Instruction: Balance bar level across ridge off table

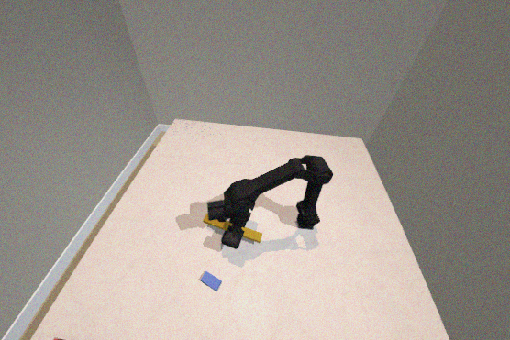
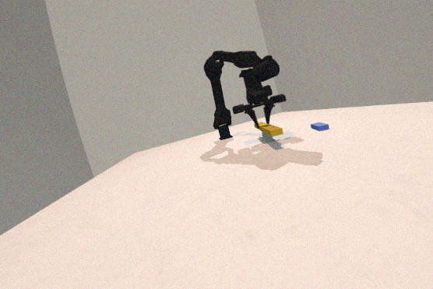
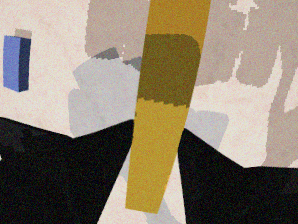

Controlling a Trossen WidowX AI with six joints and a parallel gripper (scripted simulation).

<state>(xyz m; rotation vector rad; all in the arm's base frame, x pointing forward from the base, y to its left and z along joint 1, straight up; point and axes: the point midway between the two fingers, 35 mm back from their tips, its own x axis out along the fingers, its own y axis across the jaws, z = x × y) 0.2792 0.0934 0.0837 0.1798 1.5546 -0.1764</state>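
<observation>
Right now the yellow bar is 30 mm ahead of my gripper tip and 10 mm to the right of it. Round my gripper tip: blue block (170 mm to the left, 70 mm ahead, 40 mm below).
</observation>
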